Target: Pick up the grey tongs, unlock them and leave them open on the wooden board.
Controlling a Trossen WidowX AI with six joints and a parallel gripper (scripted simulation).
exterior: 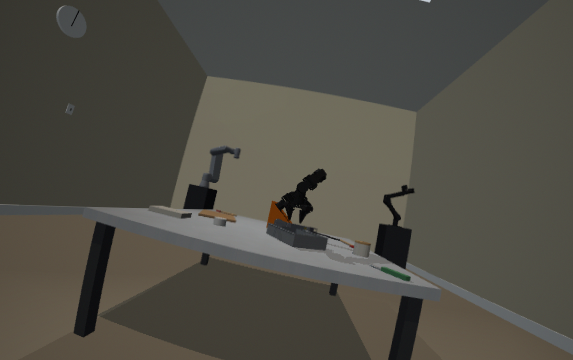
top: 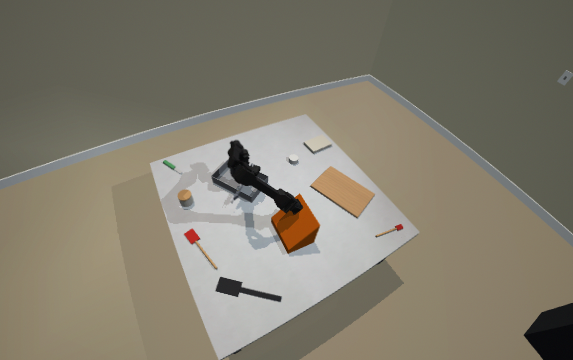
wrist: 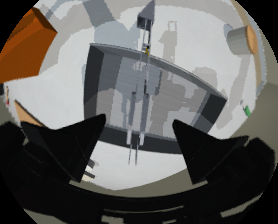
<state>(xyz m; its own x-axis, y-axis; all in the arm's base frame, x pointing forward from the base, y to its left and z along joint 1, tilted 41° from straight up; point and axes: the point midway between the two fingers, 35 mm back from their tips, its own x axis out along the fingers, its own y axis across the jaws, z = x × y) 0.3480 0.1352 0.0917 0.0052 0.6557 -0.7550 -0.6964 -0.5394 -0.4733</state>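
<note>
The grey roasting tin is 40 mm ahead of my gripper tip, 20 mm to the left of it and 70 mm below it. Round my gripper tip: red spatula 280 mm behind, 380 mm to the left, 90 mm below; cork-lidded jar 30 mm ahead, 370 mm to the left, 60 mm below; white puck 80 mm ahead, 380 mm to the right, 80 mm below.
</note>
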